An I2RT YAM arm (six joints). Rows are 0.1 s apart.
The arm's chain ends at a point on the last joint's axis. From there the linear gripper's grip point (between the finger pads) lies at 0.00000 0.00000 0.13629 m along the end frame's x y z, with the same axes.
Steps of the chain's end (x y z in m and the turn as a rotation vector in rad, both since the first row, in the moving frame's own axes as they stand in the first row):
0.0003 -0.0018 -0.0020 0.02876 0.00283 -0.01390
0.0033 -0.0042 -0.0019 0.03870 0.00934 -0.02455
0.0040 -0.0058 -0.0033 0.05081 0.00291 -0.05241
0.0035 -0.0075 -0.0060 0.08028 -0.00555 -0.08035
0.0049 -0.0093 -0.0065 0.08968 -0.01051 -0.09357
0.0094 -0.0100 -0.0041 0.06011 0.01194 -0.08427
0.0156 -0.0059 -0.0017 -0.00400 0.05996 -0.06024
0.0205 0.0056 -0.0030 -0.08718 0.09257 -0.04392
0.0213 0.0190 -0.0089 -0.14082 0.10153 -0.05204
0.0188 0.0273 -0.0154 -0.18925 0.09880 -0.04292
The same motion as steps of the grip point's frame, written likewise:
0.0007 -0.0057 -0.0021 0.02876 0.00283 -0.01390
0.0045 -0.0095 -0.0020 0.03870 0.00934 -0.02455
0.0042 -0.0127 -0.0035 0.05081 0.00291 -0.05241
0.0023 -0.0184 -0.0064 0.08028 -0.00555 -0.08035
0.0029 -0.0214 -0.0071 0.08968 -0.01051 -0.09357
0.0107 -0.0182 -0.0044 0.06011 0.01194 -0.08427
0.0238 -0.0056 -0.0019 -0.00400 0.05996 -0.06024
0.0333 0.0172 -0.0041 -0.08718 0.09257 -0.04392
0.0356 0.0377 -0.0109 -0.14082 0.10153 -0.05204
0.0327 0.0526 -0.0185 -0.18925 0.09880 -0.04292

